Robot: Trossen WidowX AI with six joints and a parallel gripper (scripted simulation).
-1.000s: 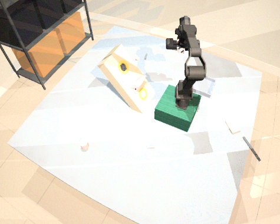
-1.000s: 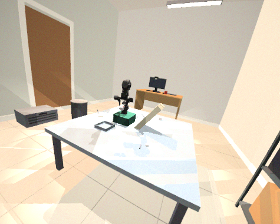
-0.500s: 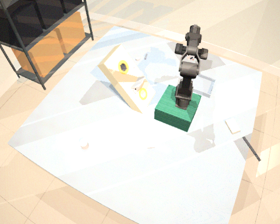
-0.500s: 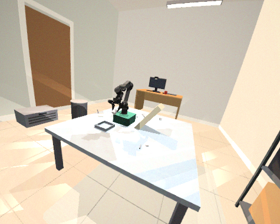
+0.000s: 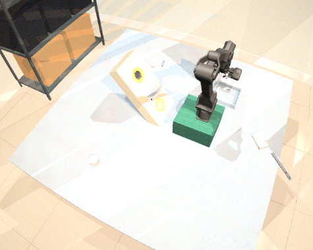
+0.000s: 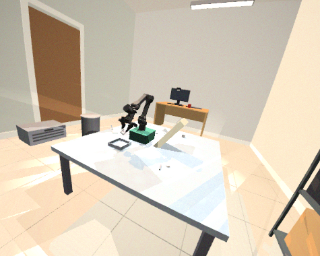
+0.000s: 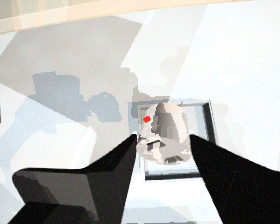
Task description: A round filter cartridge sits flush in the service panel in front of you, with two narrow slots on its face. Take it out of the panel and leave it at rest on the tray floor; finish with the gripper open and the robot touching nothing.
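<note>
Right now my gripper tip is right at the round filter cartridge. From my gripper tip the other things lie so: cream service panel: 35 cm ahead, 28 cm to the left; flat card: 30 cm behind, 24 cm to the left, 14 cm below; tray: 4 cm behind, 1 cm to the left, 14 cm below.
</note>
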